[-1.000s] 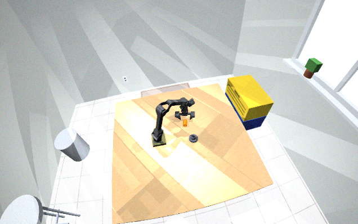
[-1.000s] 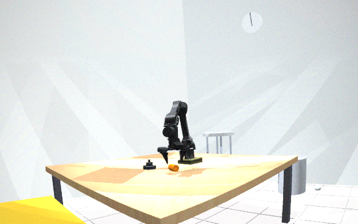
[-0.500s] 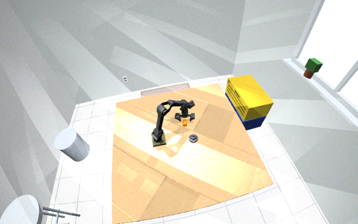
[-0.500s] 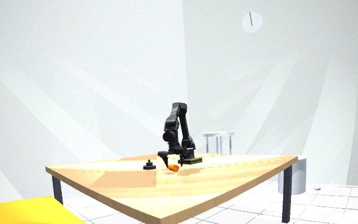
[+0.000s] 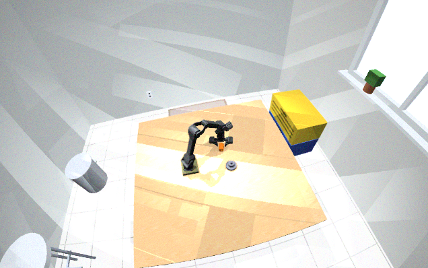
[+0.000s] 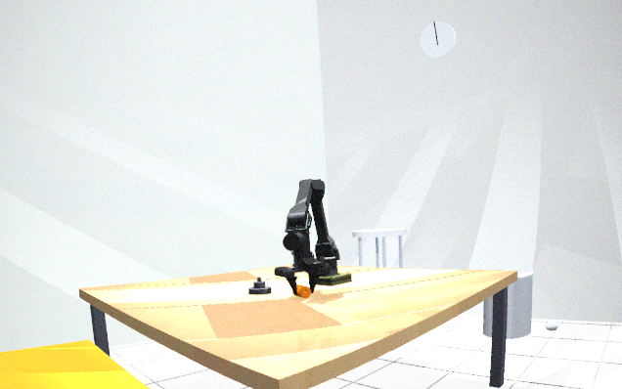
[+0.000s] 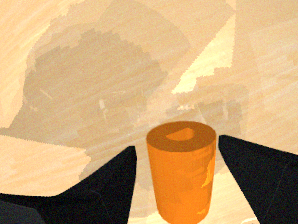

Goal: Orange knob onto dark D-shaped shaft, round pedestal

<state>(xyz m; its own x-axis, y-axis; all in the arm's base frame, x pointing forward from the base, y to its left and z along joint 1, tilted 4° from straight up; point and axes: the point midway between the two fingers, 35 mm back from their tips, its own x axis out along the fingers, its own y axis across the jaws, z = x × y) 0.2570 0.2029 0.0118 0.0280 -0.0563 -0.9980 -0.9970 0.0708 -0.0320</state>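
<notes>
Right now the orange knob is 2 cm to the right of my gripper tip and 1 cm above it. The rest, counted from my gripper tip: dark shaft (7 cm ahead, 19 cm to the right, 2 cm above).
</notes>
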